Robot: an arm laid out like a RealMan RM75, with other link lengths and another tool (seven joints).
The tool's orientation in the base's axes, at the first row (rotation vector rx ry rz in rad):
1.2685, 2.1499, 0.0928
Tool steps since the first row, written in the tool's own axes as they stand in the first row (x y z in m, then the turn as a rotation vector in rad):
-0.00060, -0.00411, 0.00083, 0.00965, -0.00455, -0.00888
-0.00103, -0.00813, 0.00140, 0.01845, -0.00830, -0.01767
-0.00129, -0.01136, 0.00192, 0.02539, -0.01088, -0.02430
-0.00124, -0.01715, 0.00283, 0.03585, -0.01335, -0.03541
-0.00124, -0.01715, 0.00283, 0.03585, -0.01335, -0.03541
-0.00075, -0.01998, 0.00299, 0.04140, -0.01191, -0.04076
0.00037, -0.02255, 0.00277, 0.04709, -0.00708, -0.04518
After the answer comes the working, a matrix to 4 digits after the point.
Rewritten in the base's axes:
-0.00248, -0.00288, -0.00186, -0.01161, 0.00757, 0.00078
-0.00510, -0.00552, -0.00356, -0.02227, 0.01487, 0.00218
-0.00719, -0.00758, -0.00502, -0.03022, 0.02074, 0.00318
-0.01113, -0.01085, -0.00787, -0.04173, 0.03063, 0.00610
-0.01113, -0.01085, -0.00787, -0.04173, 0.03063, 0.00610
-0.01337, -0.01200, -0.00926, -0.04544, 0.03721, 0.00821
-0.01584, -0.01241, -0.01056, -0.04609, 0.04549, 0.01074

The tool's axes in the first row as the columns of a matrix, in the base's axes (rounded; the answer above uses it unrounded):
-0.3358, 0.7644, 0.5504
0.8090, 0.5334, -0.2472
-0.4825, 0.3623, -0.7974

